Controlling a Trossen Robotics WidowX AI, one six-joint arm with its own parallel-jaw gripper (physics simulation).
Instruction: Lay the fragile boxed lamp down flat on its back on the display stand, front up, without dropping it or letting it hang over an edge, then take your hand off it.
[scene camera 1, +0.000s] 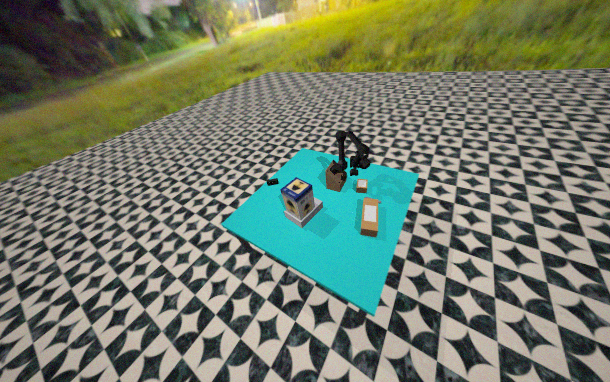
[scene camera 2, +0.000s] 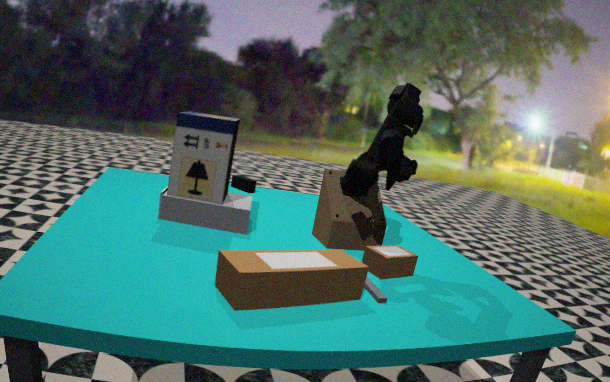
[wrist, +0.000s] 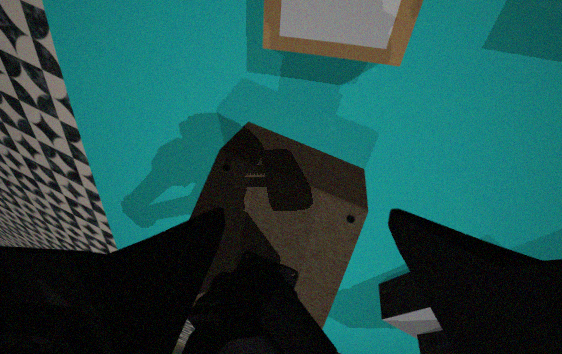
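Where they show: gripper, fingertip midpoint: (scene camera 1: 350, 171) (scene camera 2: 375, 192) (wrist: 305, 216); arm's base, link origin: (scene camera 1: 333, 170) (scene camera 2: 350, 187) (wrist: 261, 288).
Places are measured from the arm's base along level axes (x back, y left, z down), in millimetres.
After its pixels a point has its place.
The boxed lamp (scene camera 1: 298, 199) @[y -46, x -524, z -119 mm] (scene camera 2: 202, 155) @[y -28, x -456, z -32 mm], pale with a blue band on top and lamp pictures, stands upright on the grey-white display stand (scene camera 2: 200, 212) @[y -11, x -440, z 129 mm]. In scene camera 2 it is at the stand's left part, and a stretch of the stand's top shows to its right. The face towards that camera has a lamp picture, a red mark and arrows that point left. My gripper (wrist: 305, 216) @[y 154, x 3, z -21 mm] is open and empty, high over the table and well away from the box and stand. The lamp box does not show in the wrist view.
A brown wedge-shaped block (scene camera 1: 335, 179) @[y 44, x -66, z 43 mm] (scene camera 2: 331, 215) @[y 76, x -79, z 75 mm] (wrist: 320, 245) @[y 49, x -43, z 47 mm] stands by the arm. A small carton (scene camera 1: 361, 189) @[y 266, x -22, z 129 mm] (scene camera 2: 392, 266) @[y 305, x 16, z 136 mm] (wrist: 330, 49) @[y 216, x 27, z 111 mm], a long carton (scene camera 1: 369, 227) @[y 431, x -413, z 91 mm] (scene camera 2: 295, 290) @[y 463, x -298, z 133 mm], a grey strip (scene camera 2: 376, 291) @[y 409, x -80, z 159 mm] and a black block (scene camera 1: 272, 182) @[y -567, x -216, z 139 mm] (scene camera 2: 244, 183) @[y -550, x -205, z 138 mm] are also there.
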